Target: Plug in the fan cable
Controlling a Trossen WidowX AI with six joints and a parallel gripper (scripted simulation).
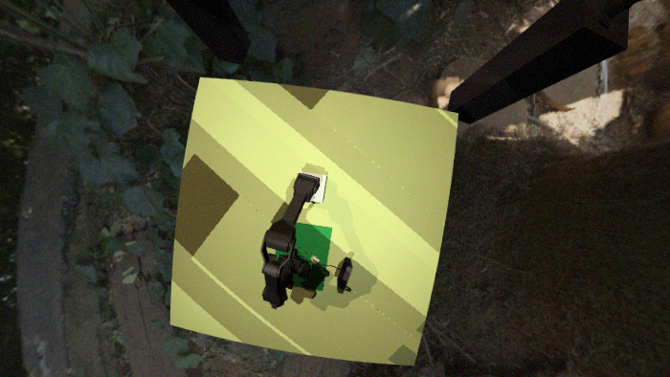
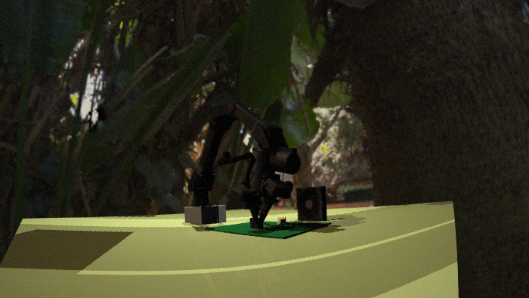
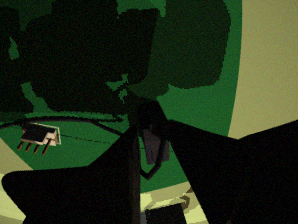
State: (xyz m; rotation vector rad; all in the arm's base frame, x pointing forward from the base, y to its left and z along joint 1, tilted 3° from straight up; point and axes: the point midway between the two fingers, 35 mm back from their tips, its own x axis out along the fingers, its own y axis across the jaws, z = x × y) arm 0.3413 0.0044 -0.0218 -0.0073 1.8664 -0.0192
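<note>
Now: gripper tip 40 mm to the right of the green board and 40 mm above it. From my gripper tip the other things lie so: dark plug (10 mm behind); four-pin header (100 mm to the left, 20 mm below); black fan (10 mm ahead, 230 mm to the left, 30 mm above).
</note>
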